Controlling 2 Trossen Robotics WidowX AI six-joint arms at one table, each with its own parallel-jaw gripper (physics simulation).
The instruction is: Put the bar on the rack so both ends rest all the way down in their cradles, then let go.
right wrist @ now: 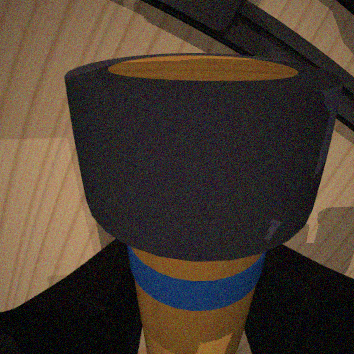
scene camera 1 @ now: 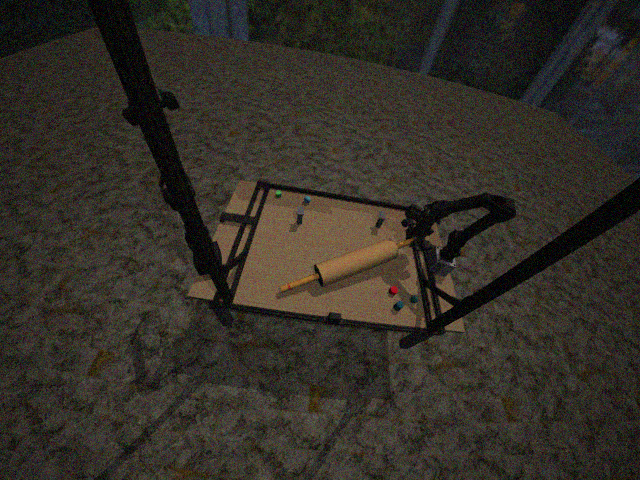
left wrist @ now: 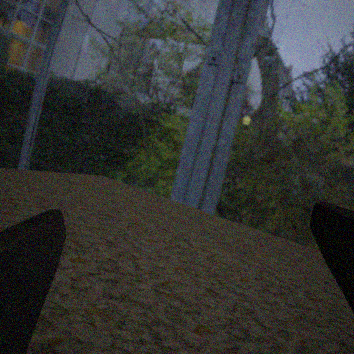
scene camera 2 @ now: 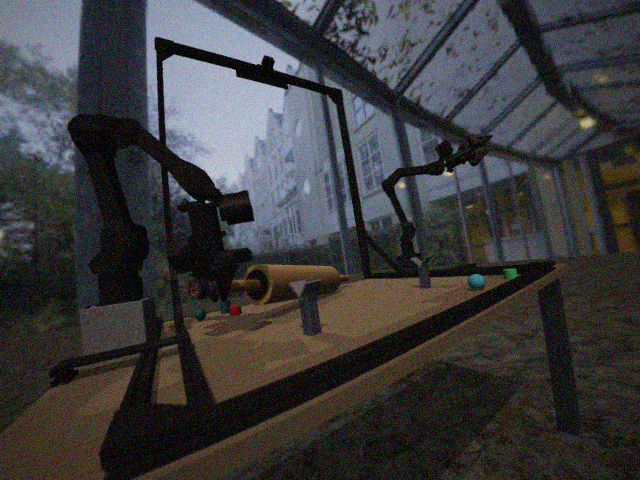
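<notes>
The bar is a tan roller with thin orange handles, lying diagonally off the rack. My right gripper is shut on its handle, near a blue band and a dark collar; the gripped end appears slightly above the table, with its shadow apart. The far handle points lower left in scene camera 1. The rack is two separate grey posts with cradle tops, a left post and a right post; both cradles are empty. My left gripper is open and empty, raised high and facing away from the table.
A red cylinder and two teal pieces lie below the bar in scene camera 1. A blue ball and a green cylinder lie near the left post. A black frame rises over the table.
</notes>
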